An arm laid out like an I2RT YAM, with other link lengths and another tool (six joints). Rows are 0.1 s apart.
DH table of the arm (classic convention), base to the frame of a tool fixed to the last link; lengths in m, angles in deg. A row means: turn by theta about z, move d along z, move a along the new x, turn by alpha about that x. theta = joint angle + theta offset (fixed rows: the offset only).
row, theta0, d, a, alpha
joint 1, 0, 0.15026, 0.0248, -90
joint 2, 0, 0, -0.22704, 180
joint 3, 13.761, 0, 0.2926, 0
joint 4, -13.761, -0.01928, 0.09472, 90
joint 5, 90, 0.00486, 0, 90
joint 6, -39.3, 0.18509, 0.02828, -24.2
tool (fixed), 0, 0.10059, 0, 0
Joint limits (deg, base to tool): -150..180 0..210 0..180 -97..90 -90..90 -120..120
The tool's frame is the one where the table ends.
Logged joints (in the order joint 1, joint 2, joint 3, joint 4, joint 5, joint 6), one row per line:
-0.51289 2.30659 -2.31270 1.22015 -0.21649 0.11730
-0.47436 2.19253 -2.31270 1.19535 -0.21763 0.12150
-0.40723 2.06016 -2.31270 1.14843 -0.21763 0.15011
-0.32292 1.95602 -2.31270 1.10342 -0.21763 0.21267
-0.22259 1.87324 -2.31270 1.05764 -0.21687 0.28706
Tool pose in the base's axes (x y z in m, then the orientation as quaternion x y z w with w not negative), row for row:
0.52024 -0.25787 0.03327 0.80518 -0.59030 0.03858 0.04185
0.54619 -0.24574 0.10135 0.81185 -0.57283 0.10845 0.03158
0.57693 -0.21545 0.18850 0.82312 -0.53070 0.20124 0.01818
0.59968 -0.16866 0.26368 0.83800 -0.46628 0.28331 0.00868
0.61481 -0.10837 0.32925 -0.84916 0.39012 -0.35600 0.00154
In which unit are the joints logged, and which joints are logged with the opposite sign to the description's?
The joints are logged in radians. Opposite sign: joint 3, joint 4, joint 6.
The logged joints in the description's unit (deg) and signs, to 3 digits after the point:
-29.386 132.158 132.508 -69.909 -12.404 -6.721
-27.179 125.623 132.508 -68.489 -12.469 -6.961
-23.333 118.038 132.508 -65.800 -12.469 -8.601
-18.502 112.072 132.508 -63.221 -12.469 -12.185
-12.753 107.329 132.508 -60.598 -12.426 -16.447

